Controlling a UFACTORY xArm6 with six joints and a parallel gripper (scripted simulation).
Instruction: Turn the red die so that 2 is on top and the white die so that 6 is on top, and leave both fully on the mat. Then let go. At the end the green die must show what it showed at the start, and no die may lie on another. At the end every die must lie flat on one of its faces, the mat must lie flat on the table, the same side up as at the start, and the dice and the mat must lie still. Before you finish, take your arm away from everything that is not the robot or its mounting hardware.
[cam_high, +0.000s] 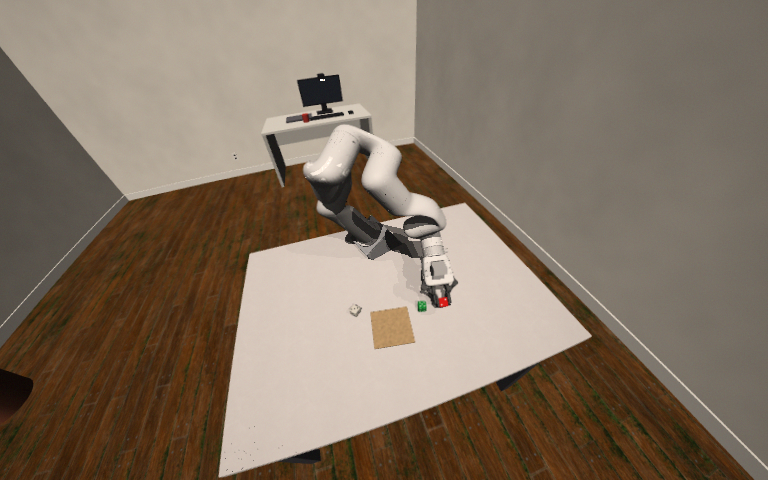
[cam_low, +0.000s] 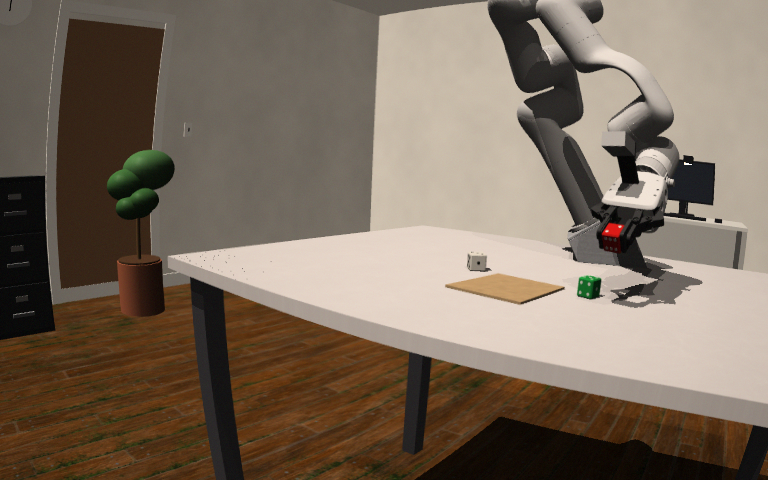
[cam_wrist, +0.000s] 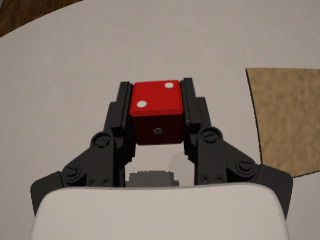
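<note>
My hand is 50 mm past the green die, 40 mm to the left of it and 90 mm above it. Round my hand: red die (right at my hand); white die (140 mm behind, 280 mm to the right, 90 mm below); tan mat (30 mm behind, 180 mm to the right, 100 mm below).
</note>
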